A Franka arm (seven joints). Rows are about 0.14 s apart.
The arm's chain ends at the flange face. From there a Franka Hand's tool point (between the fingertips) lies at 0.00 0.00 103.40 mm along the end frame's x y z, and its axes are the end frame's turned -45 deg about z.
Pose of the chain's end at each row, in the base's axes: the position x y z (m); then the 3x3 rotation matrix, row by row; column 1 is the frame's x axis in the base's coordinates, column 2 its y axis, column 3 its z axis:
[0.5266, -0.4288, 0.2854], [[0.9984, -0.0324, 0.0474], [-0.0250, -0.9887, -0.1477], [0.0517, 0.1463, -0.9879]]
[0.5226, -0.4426, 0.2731], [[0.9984, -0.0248, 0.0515], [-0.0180, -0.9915, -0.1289], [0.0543, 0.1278, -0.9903]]
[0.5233, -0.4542, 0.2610], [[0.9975, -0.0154, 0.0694], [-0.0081, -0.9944, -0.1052], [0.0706, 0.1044, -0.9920]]
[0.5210, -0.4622, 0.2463], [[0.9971, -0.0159, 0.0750], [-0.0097, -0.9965, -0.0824], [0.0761, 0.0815, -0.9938]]
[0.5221, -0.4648, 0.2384], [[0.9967, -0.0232, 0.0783], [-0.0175, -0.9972, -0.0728], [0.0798, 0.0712, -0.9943]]
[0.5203, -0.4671, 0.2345], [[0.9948, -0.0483, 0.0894], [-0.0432, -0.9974, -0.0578], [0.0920, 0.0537, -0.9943]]
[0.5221, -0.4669, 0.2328], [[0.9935, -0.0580, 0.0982], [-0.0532, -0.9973, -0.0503], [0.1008, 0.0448, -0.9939]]
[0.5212, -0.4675, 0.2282], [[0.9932, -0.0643, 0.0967], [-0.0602, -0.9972, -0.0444], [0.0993, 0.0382, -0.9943]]
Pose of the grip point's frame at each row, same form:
[0.5315, -0.4441, 0.1833], [[0.7289, 0.6831, 0.0474], [0.6814, -0.7168, -0.1477], [-0.0669, 0.1400, -0.9879]]
[0.5279, -0.4559, 0.1707], [[0.7235, 0.6884, 0.0515], [0.6884, -0.7138, -0.1289], [-0.0520, 0.1288, -0.9903]]
[0.5305, -0.4651, 0.1584], [[0.7162, 0.6944, 0.0694], [0.6974, -0.7089, -0.1052], [-0.0239, 0.1237, -0.9920]]
[0.5288, -0.4707, 0.1435], [[0.7163, 0.6938, 0.0750], [0.6978, -0.7115, -0.0824], [-0.0038, 0.1114, -0.9938]]
[0.5302, -0.4723, 0.1356], [[0.7212, 0.6884, 0.0783], [0.6928, -0.7175, -0.0728], [0.0061, 0.1068, -0.9943]]
[0.5295, -0.4731, 0.1317], [[0.7376, 0.6693, 0.0894], [0.6747, -0.7358, -0.0578], [0.0271, 0.1030, -0.9943]]
[0.5323, -0.4721, 0.1300], [[0.7435, 0.6615, 0.0982], [0.6676, -0.7428, -0.0503], [0.0396, 0.1030, -0.9939]]
[0.5312, -0.4721, 0.1254], [[0.7478, 0.6568, 0.0967], [0.6626, -0.7477, -0.0444], [0.0432, 0.0972, -0.9943]]

